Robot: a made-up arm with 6 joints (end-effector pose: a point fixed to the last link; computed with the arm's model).
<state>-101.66 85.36 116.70 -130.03 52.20 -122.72</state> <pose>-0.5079 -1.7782 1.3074 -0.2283 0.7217 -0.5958 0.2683</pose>
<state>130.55 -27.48 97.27 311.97 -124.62 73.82</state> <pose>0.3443 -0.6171 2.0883 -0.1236 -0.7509 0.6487 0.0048</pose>
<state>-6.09 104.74 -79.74 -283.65 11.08 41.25</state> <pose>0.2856 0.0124 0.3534 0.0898 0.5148 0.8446 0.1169</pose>
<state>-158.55 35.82 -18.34 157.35 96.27 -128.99</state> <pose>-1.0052 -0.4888 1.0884 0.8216 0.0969 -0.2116 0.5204</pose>
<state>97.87 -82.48 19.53 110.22 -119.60 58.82</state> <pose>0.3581 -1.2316 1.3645 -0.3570 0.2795 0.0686 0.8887</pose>
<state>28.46 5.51 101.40 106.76 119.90 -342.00</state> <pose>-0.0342 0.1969 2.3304 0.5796 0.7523 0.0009 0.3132</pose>
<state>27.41 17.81 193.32 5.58 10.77 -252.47</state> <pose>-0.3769 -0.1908 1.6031 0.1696 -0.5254 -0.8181 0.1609</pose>
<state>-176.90 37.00 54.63 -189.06 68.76 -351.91</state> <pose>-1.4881 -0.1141 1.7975 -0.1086 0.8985 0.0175 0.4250</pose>
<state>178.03 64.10 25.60 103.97 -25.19 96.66</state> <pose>-1.8980 0.1596 0.8425 0.1635 0.9084 0.2315 0.3075</pose>
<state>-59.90 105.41 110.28 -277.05 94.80 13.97</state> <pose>1.0888 -1.4284 0.7340 -0.7661 -0.2802 0.1312 0.5634</pose>
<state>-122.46 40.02 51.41 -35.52 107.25 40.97</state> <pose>-0.8204 -1.0539 2.0345 0.5928 0.3499 0.7017 0.1837</pose>
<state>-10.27 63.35 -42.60 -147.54 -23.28 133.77</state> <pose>1.0991 -0.1500 0.3257 0.2332 0.6642 -0.0802 0.7058</pose>
